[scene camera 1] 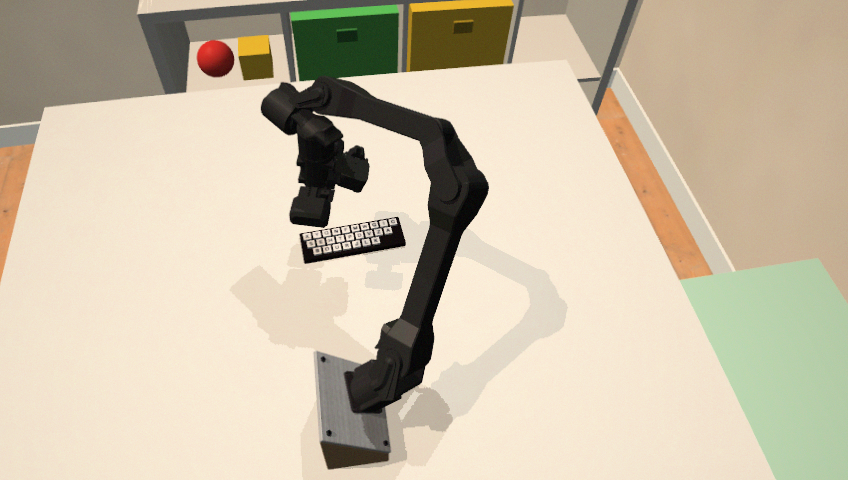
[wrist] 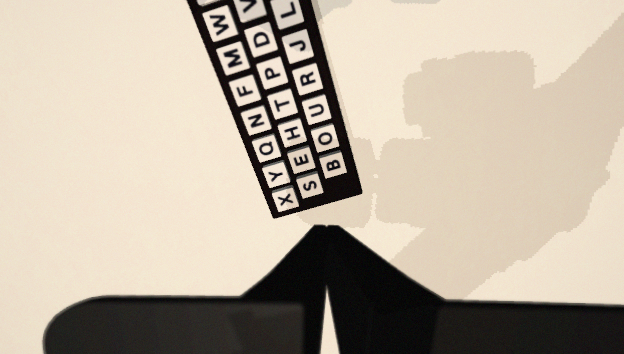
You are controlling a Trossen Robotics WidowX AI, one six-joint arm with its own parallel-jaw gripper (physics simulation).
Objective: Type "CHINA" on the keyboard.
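Frame: origin at the arm's base, x ahead, y left, z up, level; metres.
Seen in the pictures: gripper, fingertip midpoint: (wrist: pixel 325 237); arm's base, origin of the base link: (scene camera 1: pixel 362 392).
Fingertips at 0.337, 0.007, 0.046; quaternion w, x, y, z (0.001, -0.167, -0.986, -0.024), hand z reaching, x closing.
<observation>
Offsets run from my fingertips to a thing's top centre, as dx, dy, dz. Level surfaces: height alone.
A black keyboard @(+0.011, -0.056, -0.111) (scene camera 1: pixel 352 239) (wrist: pixel 287 117) with white letter keys lies flat on the table. Its H key @(+0.011, -0.013, -0.111) (scene camera 1: pixel 330 240) (wrist: pixel 292 133) and N key @(+0.030, -0.028, -0.111) (scene camera 1: pixel 336 230) (wrist: pixel 256 120) show in both views. The C key @(+0.029, -0.143, -0.111) (scene camera 1: pixel 392 221), I key @(+0.029, -0.123, -0.111) (scene camera 1: pixel 383 223) and A key @(+0.010, -0.128, -0.111) (scene camera 1: pixel 387 230) are near its right end in the scene view; they do not show in the wrist view. My gripper (scene camera 1: pixel 324 193) (wrist: pixel 325 237) is shut and empty, pointing down above the table. In the wrist view its tips appear just off the keyboard's X, S and B end. Their exact height cannot be told.
The keyboard lies on the pale table @(dz -0.127) (scene camera 1: pixel 148 178) (wrist: pixel 100 150), between the gripper and my arm's metal base (scene camera 1: pixel 339 410). Shelves behind the table hold a red ball (scene camera 1: pixel 215 58), a yellow block (scene camera 1: pixel 255 57), a green drawer (scene camera 1: pixel 345 50) and a yellow drawer (scene camera 1: pixel 461 44).
</observation>
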